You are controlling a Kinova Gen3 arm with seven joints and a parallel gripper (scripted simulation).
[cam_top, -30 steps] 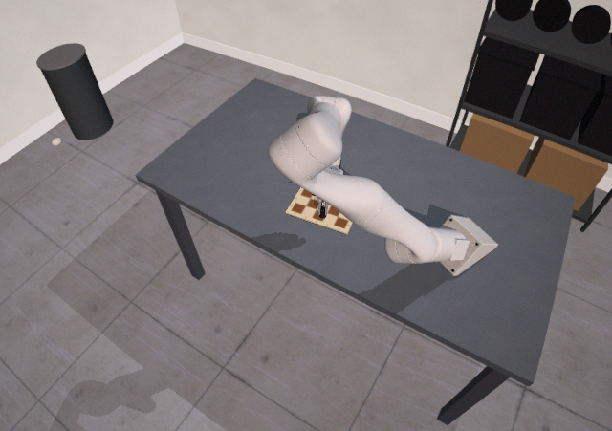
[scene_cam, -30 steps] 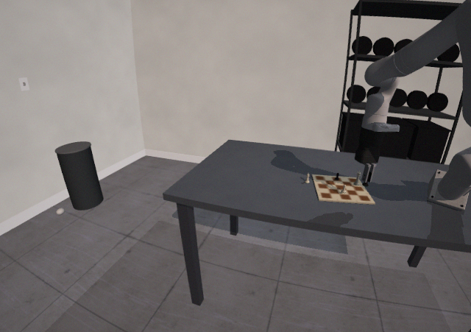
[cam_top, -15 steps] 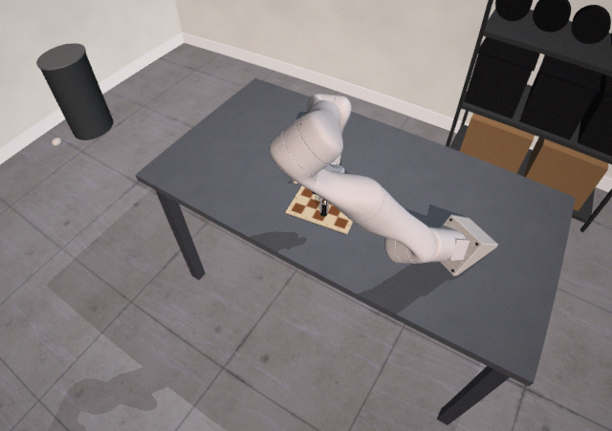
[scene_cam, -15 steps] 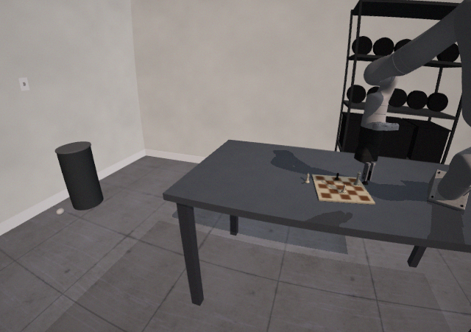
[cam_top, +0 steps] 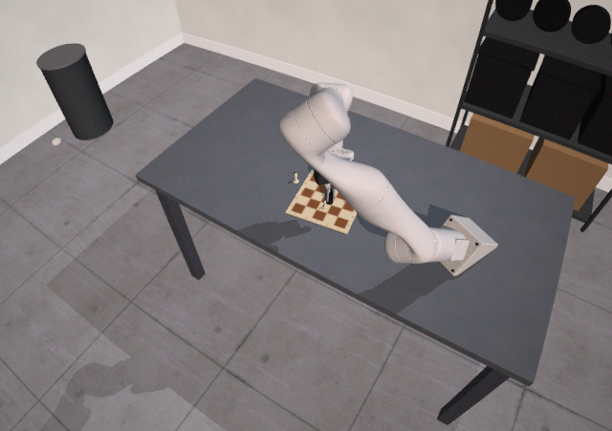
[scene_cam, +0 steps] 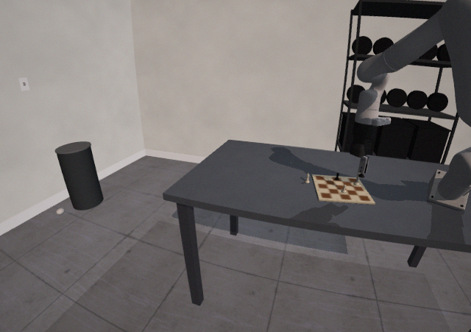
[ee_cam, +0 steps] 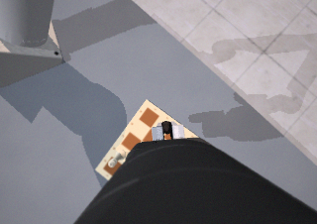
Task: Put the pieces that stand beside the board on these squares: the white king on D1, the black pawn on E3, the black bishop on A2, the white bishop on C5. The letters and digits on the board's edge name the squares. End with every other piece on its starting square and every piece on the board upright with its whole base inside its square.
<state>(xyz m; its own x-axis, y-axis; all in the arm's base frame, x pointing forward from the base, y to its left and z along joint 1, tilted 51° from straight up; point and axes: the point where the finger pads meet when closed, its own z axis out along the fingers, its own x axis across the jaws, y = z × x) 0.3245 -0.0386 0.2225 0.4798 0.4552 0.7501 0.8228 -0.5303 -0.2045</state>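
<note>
My hand is 60 mm short of the chessboard, 70 mm to the left of it and 130 mm above it. The rest, counted from my hand: white king 140 mm to the right, 100 mm below; then black pawn 90 mm ahead, 150 mm to the right, 120 mm below; then black bishop 10 mm below.
</note>
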